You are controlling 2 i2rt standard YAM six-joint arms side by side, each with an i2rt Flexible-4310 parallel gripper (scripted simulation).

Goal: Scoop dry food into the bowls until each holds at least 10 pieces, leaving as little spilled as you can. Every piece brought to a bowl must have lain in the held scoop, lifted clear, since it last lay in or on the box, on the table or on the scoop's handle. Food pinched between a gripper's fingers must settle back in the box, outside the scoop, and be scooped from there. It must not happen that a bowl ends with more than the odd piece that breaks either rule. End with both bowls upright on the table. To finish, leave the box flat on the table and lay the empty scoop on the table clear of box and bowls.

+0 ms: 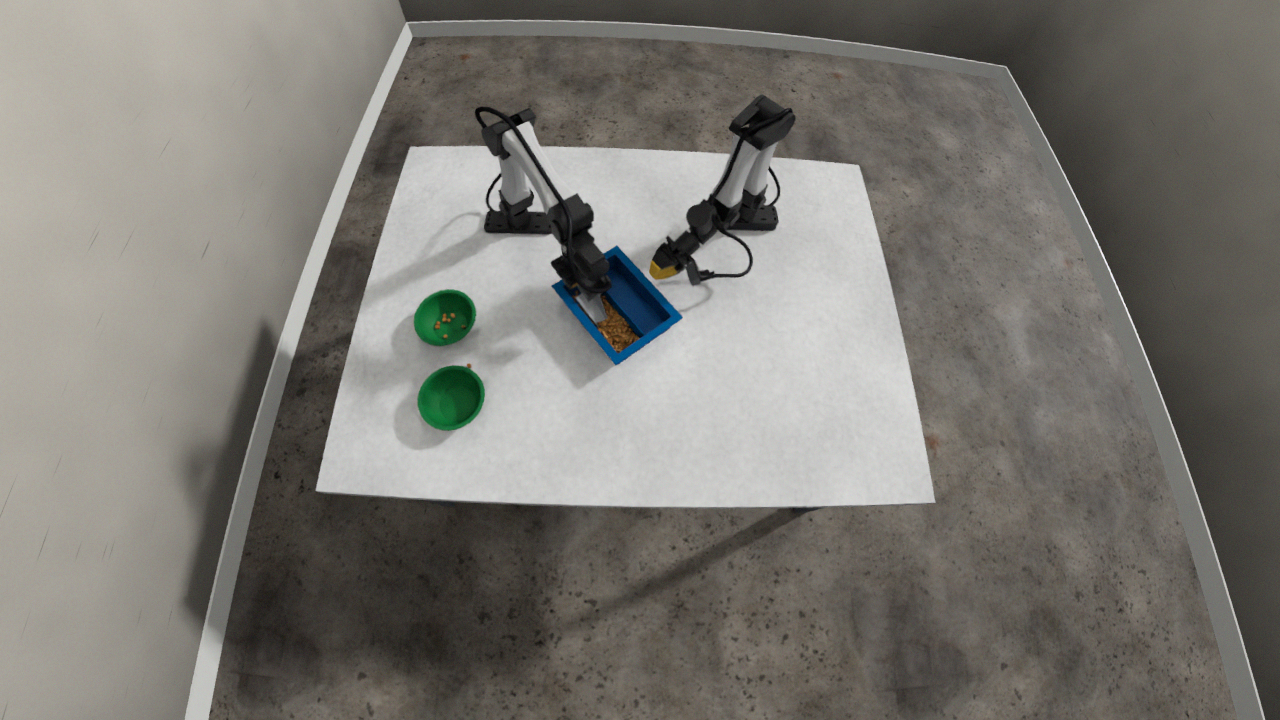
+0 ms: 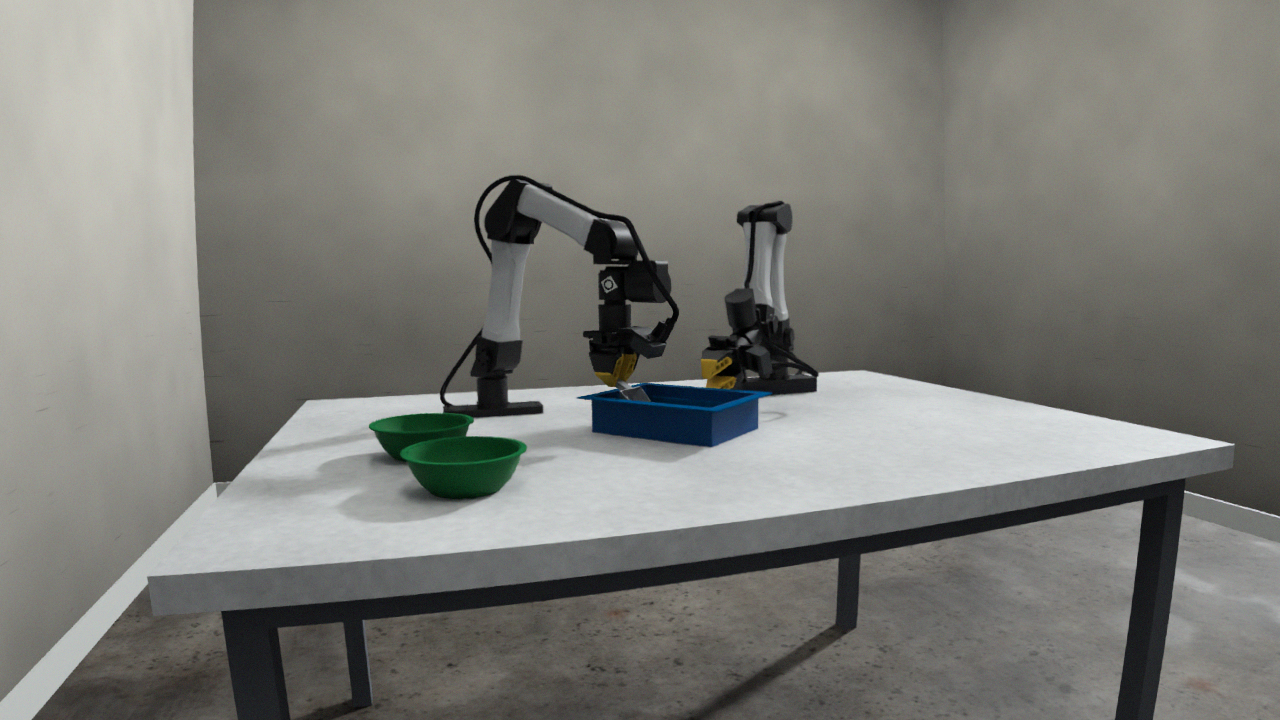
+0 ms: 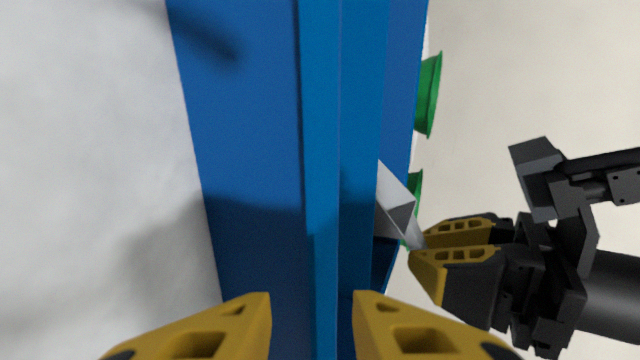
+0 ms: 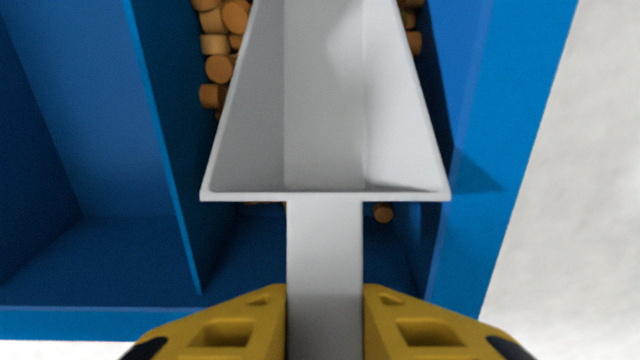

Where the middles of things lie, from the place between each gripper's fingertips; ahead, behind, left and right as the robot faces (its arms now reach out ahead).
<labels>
Now: the grey scoop (image 4: pixel 323 111) 3 cm below my right hand (image 2: pixel 615 386), 3 cm ahead of it and 2 cm to the left of it. The rest, counted from my right hand: blue box (image 2: pixel 657 420): 9 cm to the left, 5 cm ahead, 4 cm below.
Right now the blue box is 70 mm ahead of my left hand (image 2: pixel 706 384), 100 mm to the right of it and 30 mm below it. Also, from my left hand: grey scoop 50 mm ahead, 180 mm to the right, 10 mm below.
</labels>
